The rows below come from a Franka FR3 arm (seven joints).
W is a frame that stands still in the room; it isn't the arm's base.
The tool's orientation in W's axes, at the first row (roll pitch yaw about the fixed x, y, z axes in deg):
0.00 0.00 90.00
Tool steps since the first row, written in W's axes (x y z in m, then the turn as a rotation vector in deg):
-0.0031 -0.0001 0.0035 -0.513 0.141 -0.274
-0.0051 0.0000 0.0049 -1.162 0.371 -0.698
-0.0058 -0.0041 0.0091 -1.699 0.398 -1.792
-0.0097 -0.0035 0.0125 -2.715 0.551 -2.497
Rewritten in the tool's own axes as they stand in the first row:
-0.0001 0.0031 0.0035 0.141 0.513 -0.274
0.0000 0.0051 0.0049 0.371 1.162 -0.698
-0.0041 0.0058 0.0091 0.398 1.699 -1.792
-0.0035 0.0097 0.0125 0.551 2.715 -2.497

